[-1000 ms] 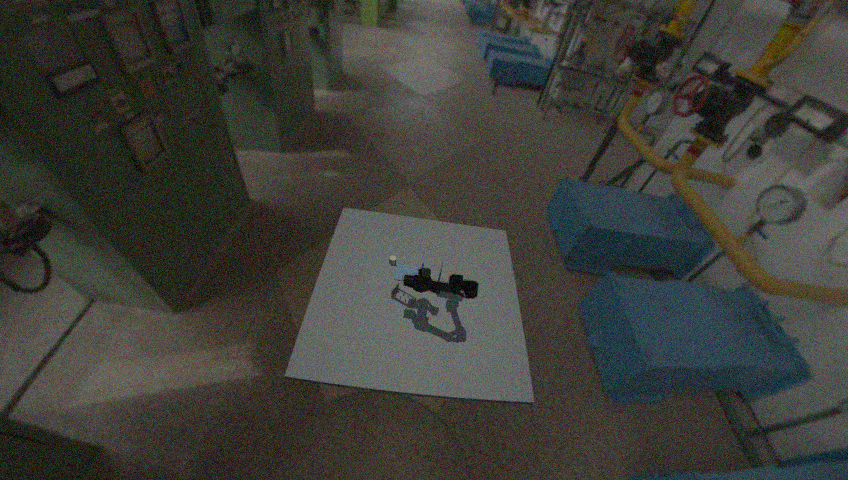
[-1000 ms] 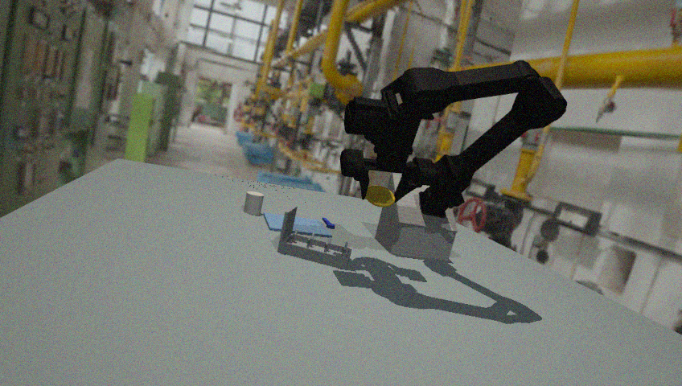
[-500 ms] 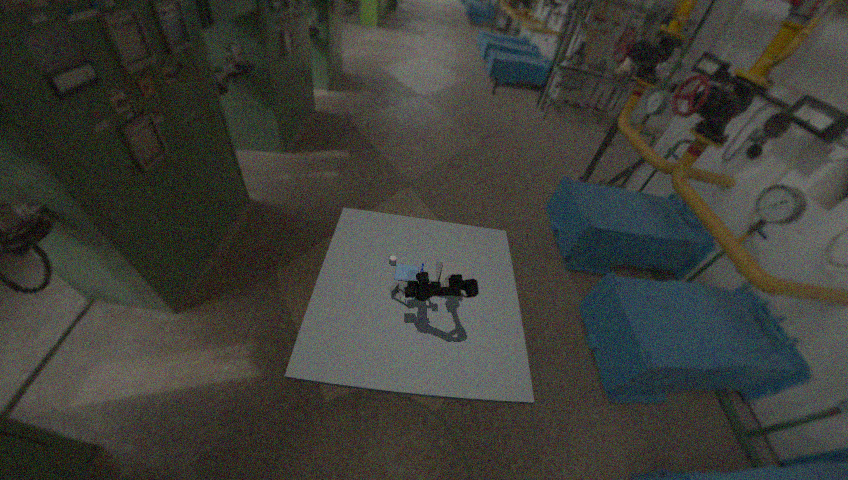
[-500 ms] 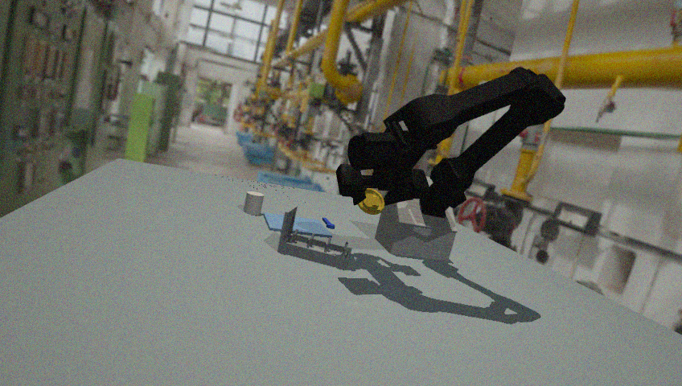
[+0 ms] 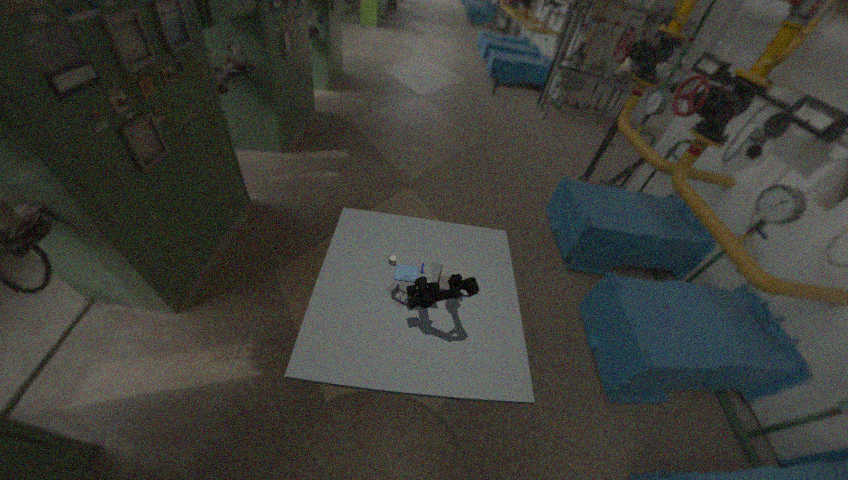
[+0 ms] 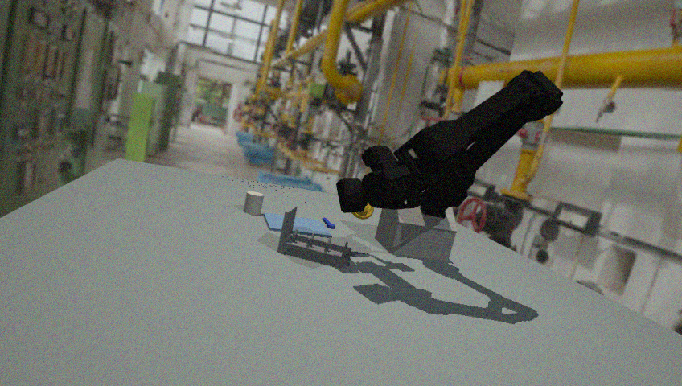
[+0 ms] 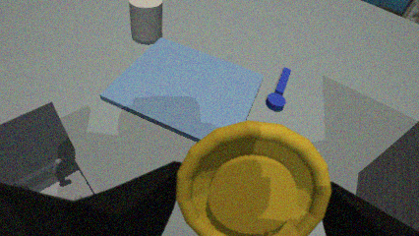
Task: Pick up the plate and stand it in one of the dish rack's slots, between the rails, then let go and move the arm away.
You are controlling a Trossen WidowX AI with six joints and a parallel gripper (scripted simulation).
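My gripper tip is 80 mm short of the grey dish rack, 80 mm above it and 60 mm to the right of it. Round my gripper tip: yellow plate 10 mm to the left; then light blue mat 130 mm to the right, 100 mm below, 100 mm ahead; then blue spoon 190 mm to the right, 100 mm below, 10 mm ahead.
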